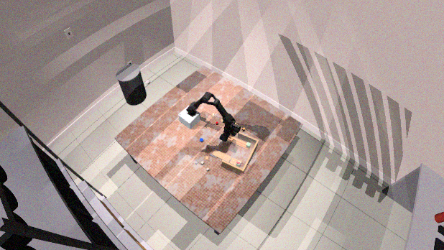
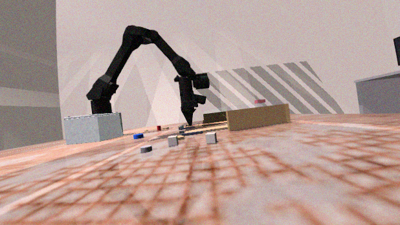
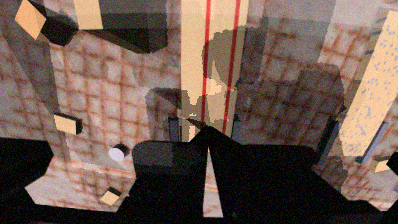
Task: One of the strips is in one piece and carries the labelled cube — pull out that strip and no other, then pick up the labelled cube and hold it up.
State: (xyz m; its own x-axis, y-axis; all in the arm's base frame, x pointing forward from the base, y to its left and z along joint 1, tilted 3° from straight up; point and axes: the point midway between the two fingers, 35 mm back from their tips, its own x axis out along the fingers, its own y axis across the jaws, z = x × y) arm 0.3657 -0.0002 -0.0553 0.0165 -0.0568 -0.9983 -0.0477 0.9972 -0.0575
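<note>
My gripper tip is now 15 cm past the red cube and 8 cm to the right of it. The rest, counted from my gripper tip: speckled tan strip (18 cm to the right, 5 cm ahead).
</note>
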